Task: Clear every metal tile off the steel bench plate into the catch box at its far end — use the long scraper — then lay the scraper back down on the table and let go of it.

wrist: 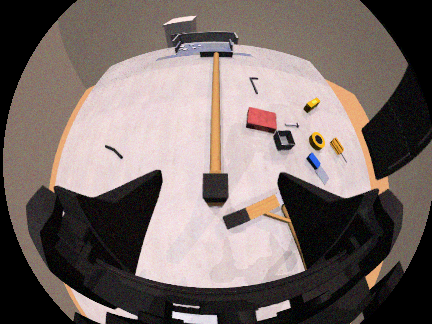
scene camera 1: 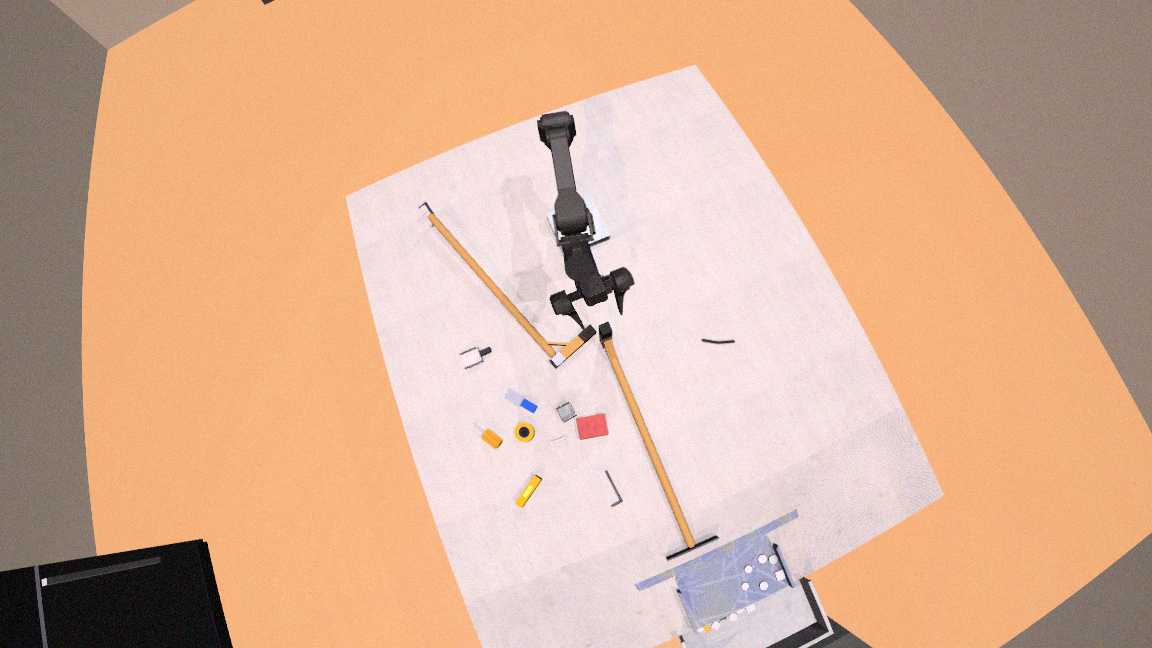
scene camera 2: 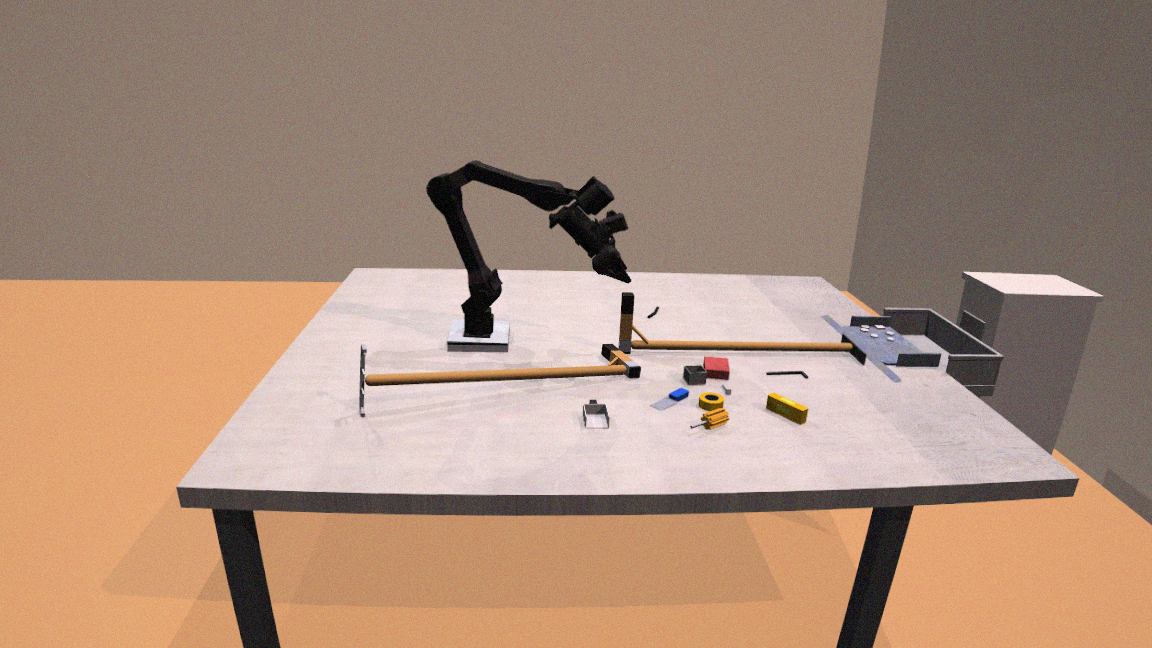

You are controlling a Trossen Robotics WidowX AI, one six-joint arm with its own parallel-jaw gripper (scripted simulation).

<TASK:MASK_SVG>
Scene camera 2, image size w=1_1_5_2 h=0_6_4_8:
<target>gripper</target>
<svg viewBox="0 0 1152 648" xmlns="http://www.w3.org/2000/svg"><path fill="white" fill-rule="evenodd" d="M612 210L607 212L607 217L598 221L596 217L594 217L595 221L590 219L588 224L573 238L575 243L580 245L588 253L588 256L592 258L593 269L598 274L606 275L629 284L632 280L625 271L627 266L623 262L620 252L615 248L615 238L613 236L613 233L627 230L628 225L622 213L617 214Z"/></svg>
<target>yellow level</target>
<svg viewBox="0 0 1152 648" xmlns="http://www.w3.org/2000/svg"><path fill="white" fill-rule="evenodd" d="M768 395L767 410L771 410L799 425L806 423L809 408L776 393Z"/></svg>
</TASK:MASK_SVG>
